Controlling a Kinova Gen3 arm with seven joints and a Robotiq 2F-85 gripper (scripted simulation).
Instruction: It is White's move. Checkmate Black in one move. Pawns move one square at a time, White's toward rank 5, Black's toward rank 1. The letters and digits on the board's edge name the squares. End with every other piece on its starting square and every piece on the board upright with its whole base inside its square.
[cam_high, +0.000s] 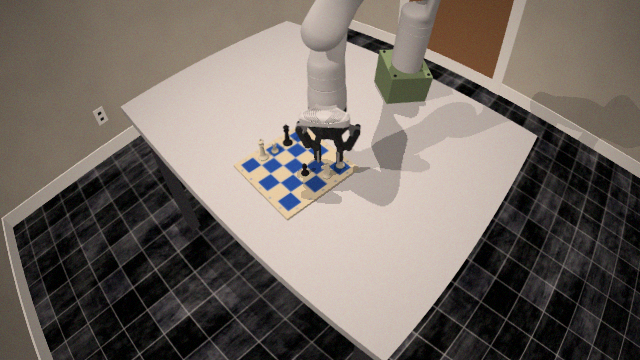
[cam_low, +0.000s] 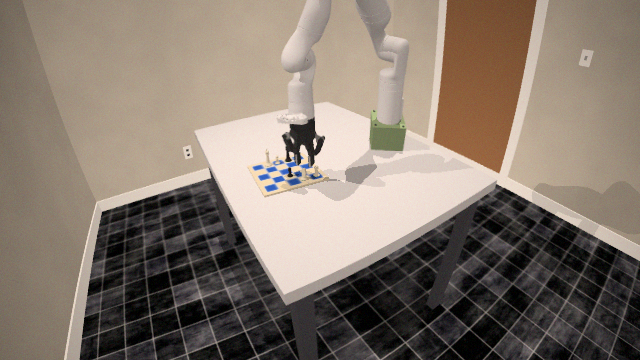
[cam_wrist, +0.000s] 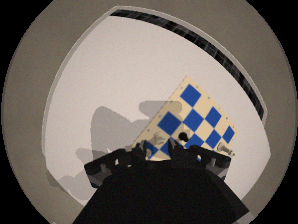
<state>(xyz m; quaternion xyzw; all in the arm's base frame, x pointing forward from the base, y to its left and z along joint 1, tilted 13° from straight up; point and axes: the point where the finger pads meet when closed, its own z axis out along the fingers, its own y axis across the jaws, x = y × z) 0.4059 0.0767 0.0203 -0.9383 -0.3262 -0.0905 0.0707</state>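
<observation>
Now: hand 50 mm above the black pawn, 40 mm to the left of it and 30 mm short of it. Also, from my hand: white pawn (150 mm to the right, 50 mm below, 40 mm ahead); chessboard (80 mm to the right, 70 mm below, 40 mm ahead); tall black piece (150 mm to the right, 40 mm below, 10 mm behind).
</observation>
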